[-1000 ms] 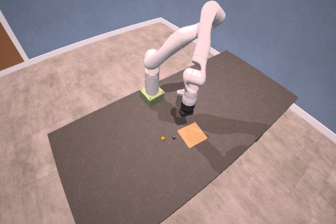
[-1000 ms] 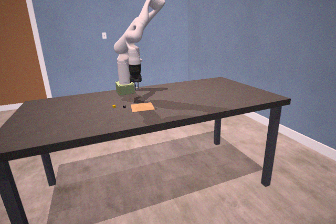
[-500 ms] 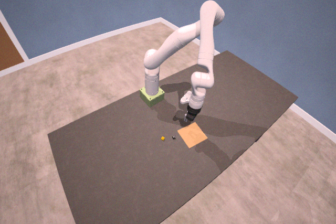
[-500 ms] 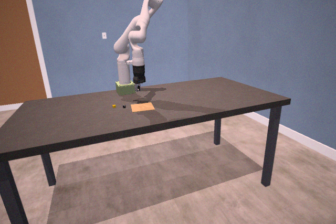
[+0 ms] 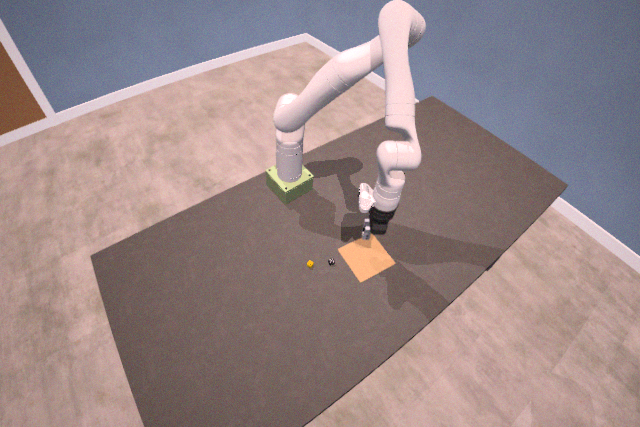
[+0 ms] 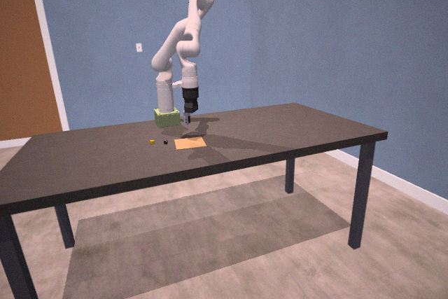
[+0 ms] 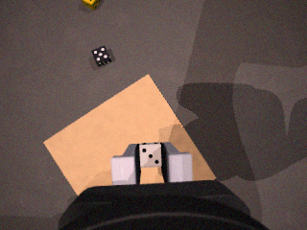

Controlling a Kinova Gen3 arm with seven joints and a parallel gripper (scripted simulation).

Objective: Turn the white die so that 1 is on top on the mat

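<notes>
Now: hand 20 mm short of the orange mat and 110 mm above it. The rest, counted from my hand: white die (10 mm below); then black die (30 mm behind, 110 mm to the right, 110 mm below); then yellow die (60 mm behind, 170 mm to the right, 110 mm below).
</notes>
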